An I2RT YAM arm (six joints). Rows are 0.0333 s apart.
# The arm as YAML. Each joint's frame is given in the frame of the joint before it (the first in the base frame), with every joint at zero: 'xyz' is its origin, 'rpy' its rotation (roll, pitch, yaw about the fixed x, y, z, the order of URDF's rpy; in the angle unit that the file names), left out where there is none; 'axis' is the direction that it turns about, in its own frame. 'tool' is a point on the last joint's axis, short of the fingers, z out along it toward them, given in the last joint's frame.
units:
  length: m
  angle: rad
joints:
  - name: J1
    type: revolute
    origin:
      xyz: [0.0, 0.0, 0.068]
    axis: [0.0, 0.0, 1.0]
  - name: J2
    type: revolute
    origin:
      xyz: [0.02, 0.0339, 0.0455]
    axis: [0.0, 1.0, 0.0]
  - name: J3
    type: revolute
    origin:
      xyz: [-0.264, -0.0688, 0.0]
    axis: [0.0, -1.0, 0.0]
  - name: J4
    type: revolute
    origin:
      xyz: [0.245, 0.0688, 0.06]
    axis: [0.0, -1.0, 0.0]
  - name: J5
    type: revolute
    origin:
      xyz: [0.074, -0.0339, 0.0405]
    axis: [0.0, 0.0, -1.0]
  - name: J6
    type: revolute
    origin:
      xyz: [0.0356, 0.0, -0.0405]
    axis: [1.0, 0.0, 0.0]
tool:
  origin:
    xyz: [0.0, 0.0, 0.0]
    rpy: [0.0, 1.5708, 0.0]
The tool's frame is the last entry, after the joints.
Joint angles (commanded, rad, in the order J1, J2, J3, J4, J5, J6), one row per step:
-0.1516, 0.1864, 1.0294, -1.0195, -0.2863, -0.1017
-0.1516, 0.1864, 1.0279, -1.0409, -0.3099, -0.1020
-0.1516, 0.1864, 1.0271, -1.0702, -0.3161, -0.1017
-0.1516, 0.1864, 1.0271, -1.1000, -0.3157, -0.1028
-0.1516, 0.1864, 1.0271, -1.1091, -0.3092, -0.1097
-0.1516, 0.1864, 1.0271, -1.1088, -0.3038, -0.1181
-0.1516, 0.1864, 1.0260, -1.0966, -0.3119, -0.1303
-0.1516, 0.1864, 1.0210, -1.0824, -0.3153, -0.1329
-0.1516, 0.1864, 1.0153, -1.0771, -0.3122, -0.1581
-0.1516, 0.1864, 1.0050, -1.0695, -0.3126, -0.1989
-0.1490, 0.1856, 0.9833, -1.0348, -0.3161, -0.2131
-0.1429, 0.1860, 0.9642, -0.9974, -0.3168, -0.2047
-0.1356, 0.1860, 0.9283, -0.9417, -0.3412, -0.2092
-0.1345, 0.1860, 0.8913, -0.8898, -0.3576, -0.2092
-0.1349, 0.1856, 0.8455, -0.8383, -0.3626, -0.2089
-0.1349, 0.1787, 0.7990, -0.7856, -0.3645, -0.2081
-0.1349, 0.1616, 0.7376, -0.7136, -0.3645, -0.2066
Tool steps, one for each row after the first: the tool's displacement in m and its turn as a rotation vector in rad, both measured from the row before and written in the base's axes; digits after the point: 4 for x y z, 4 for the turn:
-0.0002, 0.0008, -0.0026, 0.0075, 0.0219, 0.0232
-0.0005, 0.0003, -0.0033, 0.0061, 0.0296, 0.0060
-0.0008, 0.0001, -0.0031, 0.0034, 0.0293, -0.0001
-0.0002, -0.0002, -0.0010, -0.0069, 0.0081, -0.0046
0.0000, -0.0002, 0.0000, -0.0095, -0.0014, -0.0031
0.0005, 0.0002, 0.0010, -0.0113, -0.0132, 0.0108
0.0013, -0.0001, 0.0004, -0.0030, -0.0097, 0.0039
0.0013, -0.0003, -0.0007, -0.0248, -0.0037, 0.0029
0.0022, -0.0003, -0.0015, -0.0386, -0.0041, 0.0100
0.0048, -0.0006, -0.0014, -0.0148, -0.0161, 0.0093
0.0045, -0.0007, -0.0006, 0.0056, -0.0163, 0.0050
0.0077, -0.0002, -0.0027, -0.0021, -0.0212, 0.0321
0.0078, -0.0005, -0.0037, 0.0011, -0.0152, 0.0172
0.0091, -0.0011, -0.0064, 0.0004, -0.0061, 0.0045
0.0075, -0.0010, -0.0068, -0.0007, -0.0128, 0.0017
0.0079, -0.0011, -0.0090, -0.0023, -0.0271, -0.0002

